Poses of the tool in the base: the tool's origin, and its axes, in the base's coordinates. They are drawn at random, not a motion.
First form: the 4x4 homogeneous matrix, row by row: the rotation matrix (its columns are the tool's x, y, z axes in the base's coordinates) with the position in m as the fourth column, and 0 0 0 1 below. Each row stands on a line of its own.
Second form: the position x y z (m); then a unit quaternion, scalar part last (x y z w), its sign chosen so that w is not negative. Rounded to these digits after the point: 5 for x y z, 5 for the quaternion.
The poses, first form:
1:
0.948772, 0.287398, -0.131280, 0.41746
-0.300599, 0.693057, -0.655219, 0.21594
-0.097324, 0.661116, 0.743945, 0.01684
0, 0, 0, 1
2:
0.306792, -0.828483, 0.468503, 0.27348
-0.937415, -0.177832, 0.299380, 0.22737
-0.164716, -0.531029, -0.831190, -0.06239
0, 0, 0, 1
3:
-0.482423, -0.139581, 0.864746, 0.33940
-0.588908, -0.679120, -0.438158, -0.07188
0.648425, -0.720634, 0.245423, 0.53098
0, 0, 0, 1
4:
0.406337, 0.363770, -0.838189, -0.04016
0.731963, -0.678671, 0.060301, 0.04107
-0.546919, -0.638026, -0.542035, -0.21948
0, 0, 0, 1
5:
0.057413, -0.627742, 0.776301, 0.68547
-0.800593, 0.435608, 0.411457, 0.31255
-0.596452, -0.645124, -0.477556, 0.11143
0, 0, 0, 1
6:
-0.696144, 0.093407, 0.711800, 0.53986
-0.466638, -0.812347, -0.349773, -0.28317
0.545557, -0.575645, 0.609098, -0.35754
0, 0, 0, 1
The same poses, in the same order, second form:
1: 0.41746, 0.21594, 0.01684, 0.35769, -0.00923, -0.15978, 0.92002
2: 0.27348, 0.22737, -0.06239, -0.76089, 0.58021, -0.09981, 0.27284
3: 0.33940, -0.07188, 0.53098, -0.48767, 0.37346, -0.77572, 0.14481
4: -0.04016, 0.04107, -0.21948, -0.81041, -0.33802, 0.42729, 0.21542
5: 0.68547, 0.31255, 0.11143, -0.52425, 0.68113, -0.08576, 0.50385
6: 0.53986, -0.28317, -0.35754, -0.35606, 0.26206, -0.88283, 0.15859
